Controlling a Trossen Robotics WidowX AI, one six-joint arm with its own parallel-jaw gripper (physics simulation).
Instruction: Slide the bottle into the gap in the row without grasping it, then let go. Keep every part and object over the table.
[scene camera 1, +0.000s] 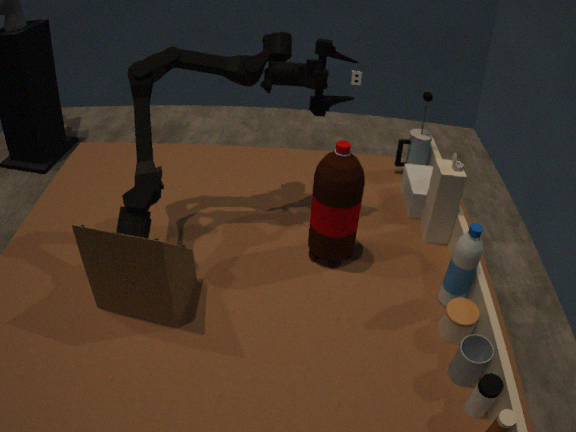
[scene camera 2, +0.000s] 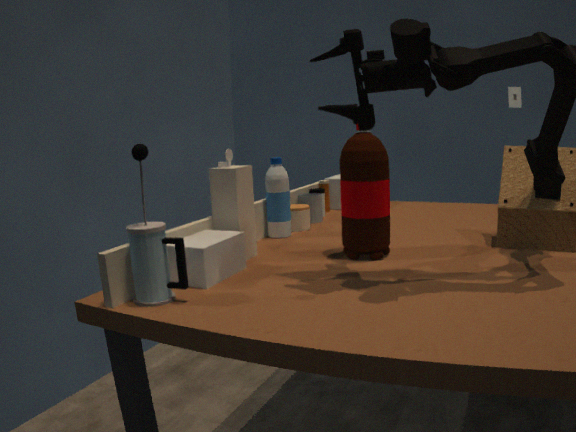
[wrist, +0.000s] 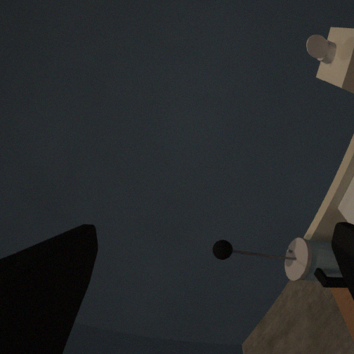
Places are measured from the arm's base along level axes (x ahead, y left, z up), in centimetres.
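Pixels of known places: gripper, fingertip midpoint: (scene camera 1: 355, 80) (scene camera 2: 314, 84); arm's base at its link origin: (scene camera 1: 130, 237) (scene camera 2: 548, 188).
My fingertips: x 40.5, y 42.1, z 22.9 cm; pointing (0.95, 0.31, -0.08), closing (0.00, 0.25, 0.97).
Ahead of a thing's pixels: the offset from my fingertips to its top centre.
A large dark brown bottle with a red label and red cap @[dy -19.8, dx -0.5, dz -7.4 cm] (scene camera 1: 335, 215) (scene camera 2: 365, 199) stands upright on the table, apart from the row. The row stands along a low cream rail (scene camera 1: 495, 327) (scene camera 2: 116, 275) (wrist: 330, 200). In it a tall white carton @[dy -6.0, dx +26.3, dz -11.9 cm] (scene camera 1: 442, 205) (scene camera 2: 233, 202) (wrist: 342, 57) is followed by a small blue-labelled bottle @[dy -29.6, dx +30.1, dz -15.8 cm] (scene camera 1: 461, 270) (scene camera 2: 278, 205), with a narrow space between them. My gripper (scene camera 1: 355, 80) (scene camera 2: 315, 84) (wrist: 220, 238) is open and empty, above the height of the big bottle's cap, its fingers pointing toward the row side. The big bottle does not show in the wrist view.
A mug with a black handle @[dy +24.0, dx +19.8, dz -9.0 cm] (scene camera 1: 419, 148) (scene camera 2: 150, 265) (wrist: 320, 257) and a thin ball-topped rod stands at the row's end, beside a low white box @[dy +8.1, dx +22.7, dz -29.4 cm] (scene camera 1: 416, 187) (scene camera 2: 212, 257). An orange-lidded jar @[dy -39.5, dx +30.8, dz -30.6 cm] (scene camera 1: 459, 320) (scene camera 2: 300, 218) and a grey cup @[dy -51.1, dx +32.9, dz -28.9 cm] (scene camera 1: 470, 360) continue the row. A brown angled block (scene camera 1: 137, 275) (scene camera 2: 537, 227) stands near the arm's base.
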